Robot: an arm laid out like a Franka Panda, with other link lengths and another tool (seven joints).
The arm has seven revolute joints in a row. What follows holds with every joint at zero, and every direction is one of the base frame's.
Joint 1 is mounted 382.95 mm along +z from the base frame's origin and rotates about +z.
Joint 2 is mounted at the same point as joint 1 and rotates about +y.
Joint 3 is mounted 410.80 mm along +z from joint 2 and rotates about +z.
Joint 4 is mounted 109.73 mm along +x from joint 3 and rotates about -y.
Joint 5 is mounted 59.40 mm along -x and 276.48 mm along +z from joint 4 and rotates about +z.
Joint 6 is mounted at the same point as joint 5 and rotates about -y.
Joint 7 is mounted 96.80 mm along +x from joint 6 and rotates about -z.
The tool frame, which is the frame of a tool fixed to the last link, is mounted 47.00 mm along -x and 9.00 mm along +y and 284.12 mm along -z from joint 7; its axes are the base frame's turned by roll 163.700, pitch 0.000 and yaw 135.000 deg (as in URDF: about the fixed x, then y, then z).
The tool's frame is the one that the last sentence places.
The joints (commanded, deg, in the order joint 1, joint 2, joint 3, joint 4, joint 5, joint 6, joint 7), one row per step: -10.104 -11.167 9.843 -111.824 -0.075 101.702 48.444; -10.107 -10.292 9.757 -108.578 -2.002 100.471 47.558; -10.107 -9.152 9.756 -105.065 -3.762 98.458 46.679; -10.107 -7.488 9.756 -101.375 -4.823 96.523 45.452; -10.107 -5.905 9.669 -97.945 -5.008 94.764 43.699; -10.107 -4.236 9.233 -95.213 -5.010 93.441 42.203; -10.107 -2.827 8.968 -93.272 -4.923 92.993 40.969; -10.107 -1.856 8.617 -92.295 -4.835 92.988 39.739; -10.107 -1.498 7.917 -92.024 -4.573 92.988 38.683; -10.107 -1.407 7.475 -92.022 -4.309 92.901 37.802; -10.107 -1.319 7.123 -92.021 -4.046 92.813 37.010; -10.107 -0.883 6.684 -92.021 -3.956 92.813 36.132; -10.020 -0.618 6.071 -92.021 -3.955 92.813 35.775
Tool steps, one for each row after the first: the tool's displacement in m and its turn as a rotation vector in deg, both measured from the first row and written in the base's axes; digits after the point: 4 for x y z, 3 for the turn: 0.0107 -0.0099 0.0121 -1.773 -1.086 1.161; 0.0191 -0.0189 0.0231 -3.371 -1.378 2.211; 0.0296 -0.0253 0.0318 -4.200 -1.390 3.432; 0.0390 -0.0285 0.0395 -4.176 -1.384 4.981; 0.0480 -0.0336 0.0425 -3.904 -1.057 5.949; 0.0573 -0.0367 0.0433 -3.623 -1.095 6.883; 0.0635 -0.0403 0.0420 -3.412 -1.042 7.762; 0.0650 -0.0454 0.0410 -3.105 -0.911 8.114; 0.0644 -0.0482 0.0403 -2.825 -0.708 8.544; 0.0637 -0.0501 0.0396 -2.543 -0.518 8.975; 0.0645 -0.0539 0.0362 -2.354 -0.053 9.419; 0.0649 -0.0584 0.0341 -2.283 0.231 9.255
